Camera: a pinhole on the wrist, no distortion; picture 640 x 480 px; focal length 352.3 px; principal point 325.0 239.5 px. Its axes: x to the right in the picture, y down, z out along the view. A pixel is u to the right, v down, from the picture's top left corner.
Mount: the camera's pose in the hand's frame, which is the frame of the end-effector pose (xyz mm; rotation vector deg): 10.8 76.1 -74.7 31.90 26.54 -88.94
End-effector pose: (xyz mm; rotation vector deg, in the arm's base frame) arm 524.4 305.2 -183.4 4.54 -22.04 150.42
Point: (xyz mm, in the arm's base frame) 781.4 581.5 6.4
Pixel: 551 196
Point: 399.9 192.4 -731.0
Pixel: behind the camera
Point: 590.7 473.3 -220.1
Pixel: outside the picture
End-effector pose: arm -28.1 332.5 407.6 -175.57 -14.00 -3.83
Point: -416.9 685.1 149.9
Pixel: 432 51
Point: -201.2 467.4 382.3
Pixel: 518 24
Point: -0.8 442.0 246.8
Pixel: 310 294
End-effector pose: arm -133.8 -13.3 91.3 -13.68 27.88 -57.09
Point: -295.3 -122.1 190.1
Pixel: 591 242
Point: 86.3 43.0 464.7
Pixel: 98 205
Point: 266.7 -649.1 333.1
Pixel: outside the picture
